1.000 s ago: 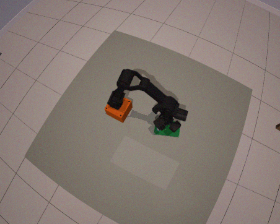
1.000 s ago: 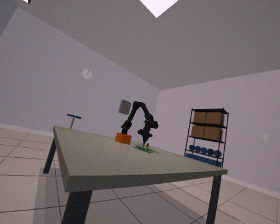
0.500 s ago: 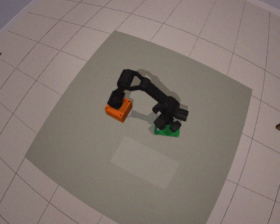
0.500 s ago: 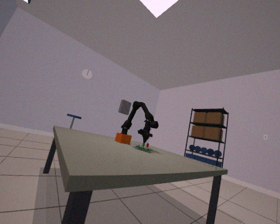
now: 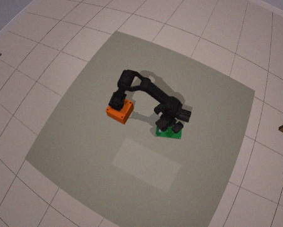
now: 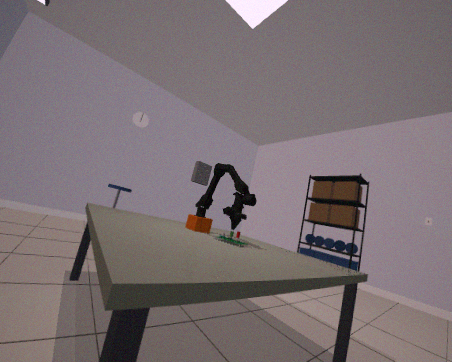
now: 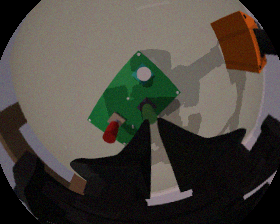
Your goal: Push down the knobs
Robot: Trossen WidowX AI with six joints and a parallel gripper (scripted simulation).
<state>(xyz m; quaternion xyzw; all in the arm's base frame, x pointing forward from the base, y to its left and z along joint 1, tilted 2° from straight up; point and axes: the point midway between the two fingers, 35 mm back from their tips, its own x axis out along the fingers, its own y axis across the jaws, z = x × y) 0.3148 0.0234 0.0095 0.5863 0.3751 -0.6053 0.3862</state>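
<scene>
My gripper tip is 30 mm above the green round knob. Round my gripper tip: red knob (60 mm ahead, 20 mm below, 10 mm to the right).
</scene>
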